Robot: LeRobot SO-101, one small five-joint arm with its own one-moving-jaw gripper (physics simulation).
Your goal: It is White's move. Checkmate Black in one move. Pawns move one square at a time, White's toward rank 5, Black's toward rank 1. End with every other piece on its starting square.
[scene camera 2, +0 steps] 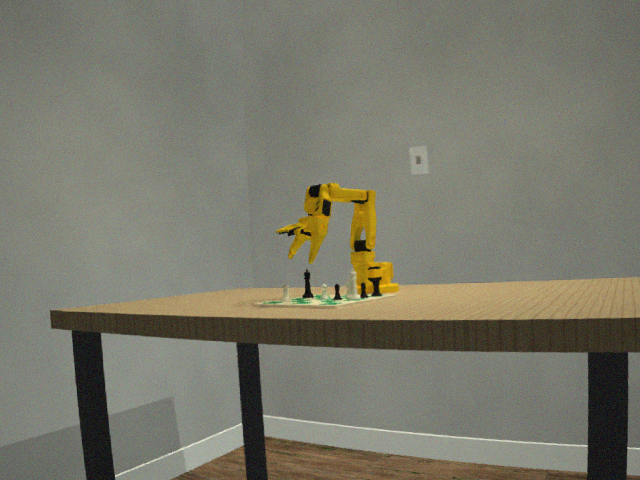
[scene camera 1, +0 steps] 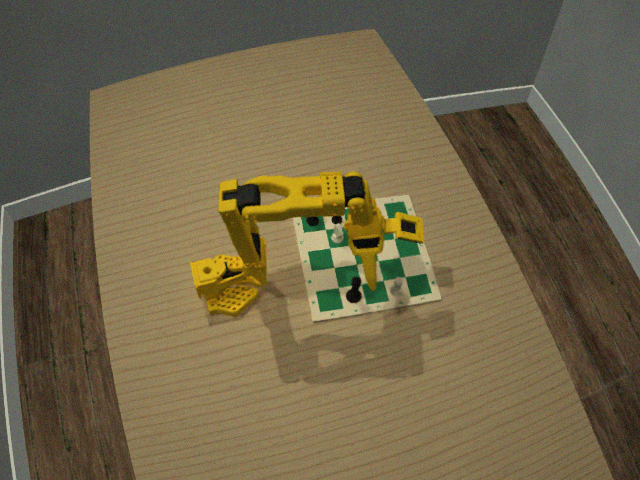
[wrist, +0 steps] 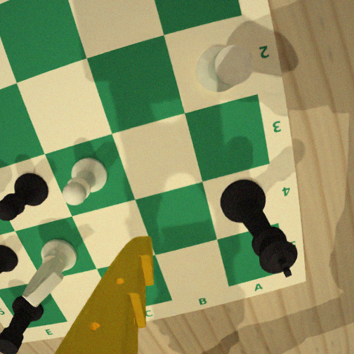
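Note:
My gripper is open and empty, high above the board; the wrist view shows its one notched jaw, drawn over C5. The board lies flat. A short white piece stands on A2, the black king on A4, a white pawn on C3, a black pawn on D3. A tall white piece stands on D4; its exact type is unclear.
Another black pawn stands on E4, and a black rook on E5, beside the arm's base. In the first scene view the arm hides C3 and D3. The wooden table carries the board.

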